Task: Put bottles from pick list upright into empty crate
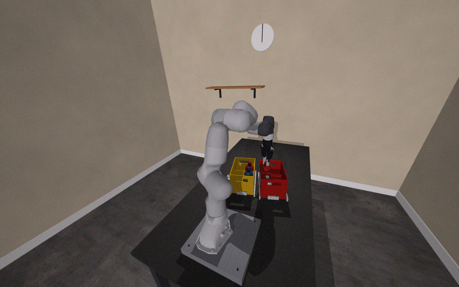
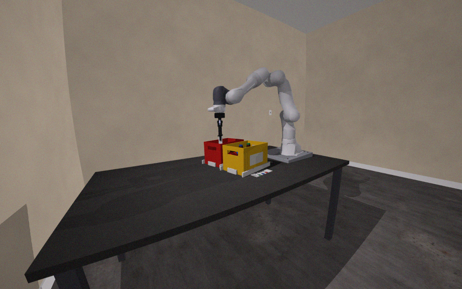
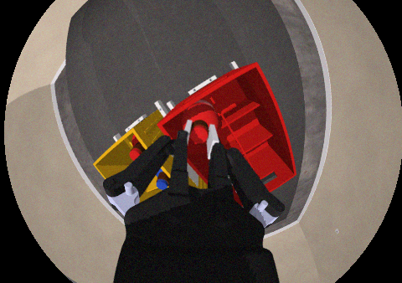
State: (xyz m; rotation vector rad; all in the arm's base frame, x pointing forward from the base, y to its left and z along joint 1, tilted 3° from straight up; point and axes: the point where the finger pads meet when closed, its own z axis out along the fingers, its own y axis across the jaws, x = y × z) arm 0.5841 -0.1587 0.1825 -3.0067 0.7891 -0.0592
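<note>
Now: hand 70 mm past the red crate, 70 mm to the left of it and 110 mm above it. From my hand the other things lie so: white-capped bottle 170 mm behind, 40 mm to the right, 100 mm below; then yellow crate 110 mm behind, 160 mm to the left, 110 mm below; then blue-labelled bottle 100 mm behind, 120 mm to the left, 100 mm below.
</note>
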